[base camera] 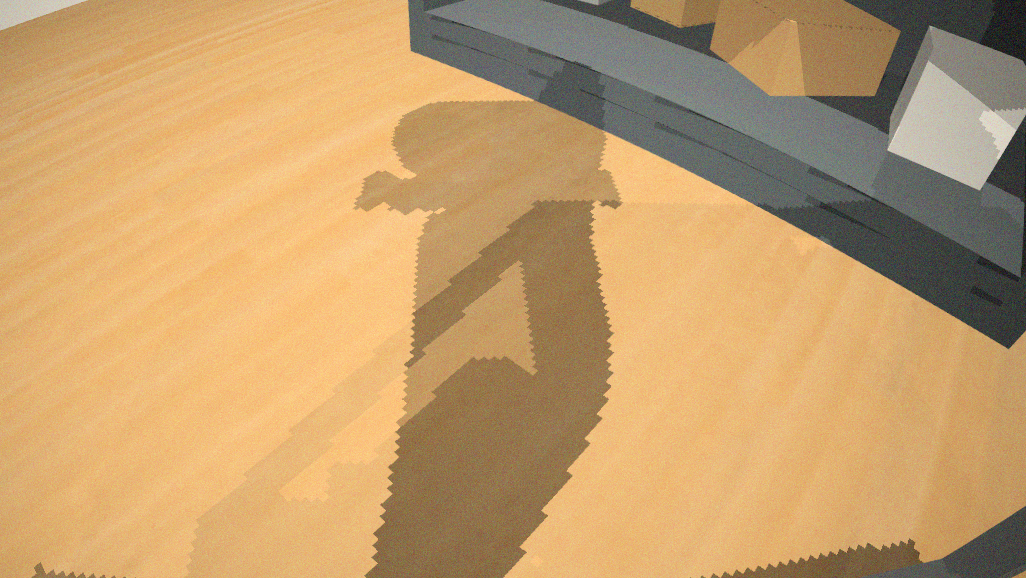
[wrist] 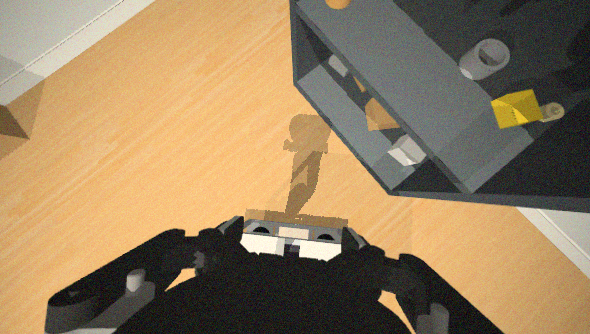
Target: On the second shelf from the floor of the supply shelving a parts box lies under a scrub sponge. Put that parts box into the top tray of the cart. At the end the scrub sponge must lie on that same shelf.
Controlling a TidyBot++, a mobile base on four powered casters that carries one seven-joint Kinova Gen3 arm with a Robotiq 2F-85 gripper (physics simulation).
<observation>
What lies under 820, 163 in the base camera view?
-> A grey supply shelving.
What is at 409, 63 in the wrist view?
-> A grey supply shelving.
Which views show the yellow scrub sponge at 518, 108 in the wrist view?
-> The wrist view only.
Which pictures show my gripper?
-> The wrist view only.
</observation>
